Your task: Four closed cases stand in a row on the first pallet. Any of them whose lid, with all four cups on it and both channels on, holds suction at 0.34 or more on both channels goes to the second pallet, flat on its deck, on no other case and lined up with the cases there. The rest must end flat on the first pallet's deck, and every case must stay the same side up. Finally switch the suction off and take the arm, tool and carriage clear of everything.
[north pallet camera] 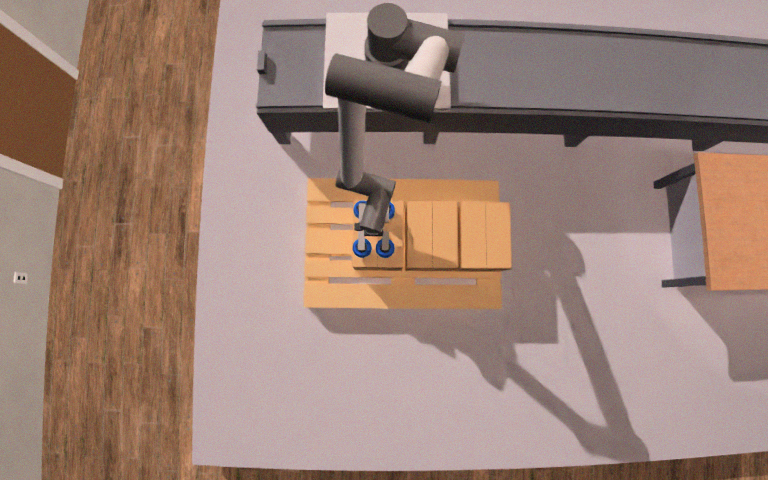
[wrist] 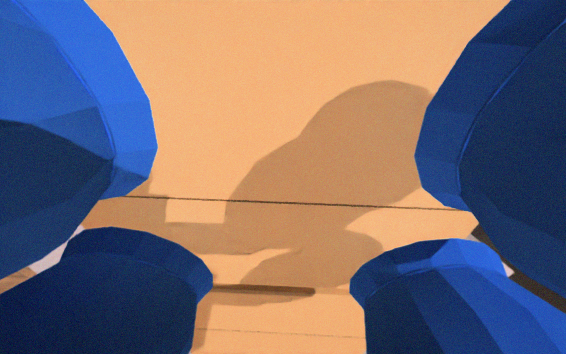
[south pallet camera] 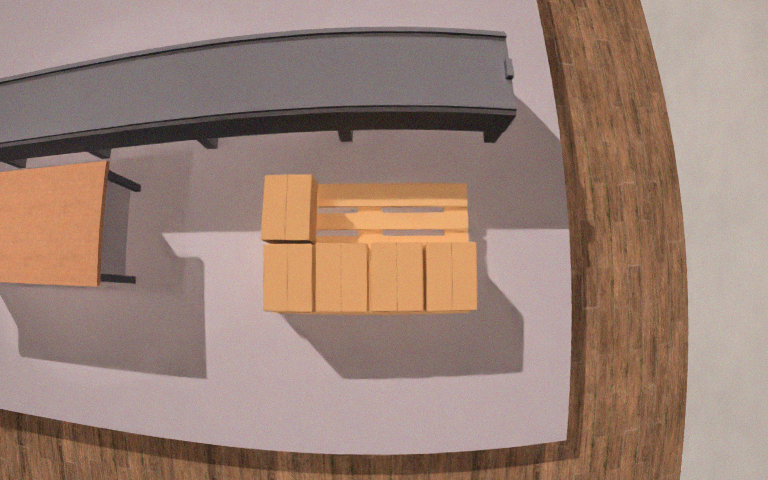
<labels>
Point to a case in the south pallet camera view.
At 342, 269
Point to a case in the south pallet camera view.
449, 268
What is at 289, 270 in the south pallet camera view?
A case.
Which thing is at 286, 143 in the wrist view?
A case.
</labels>
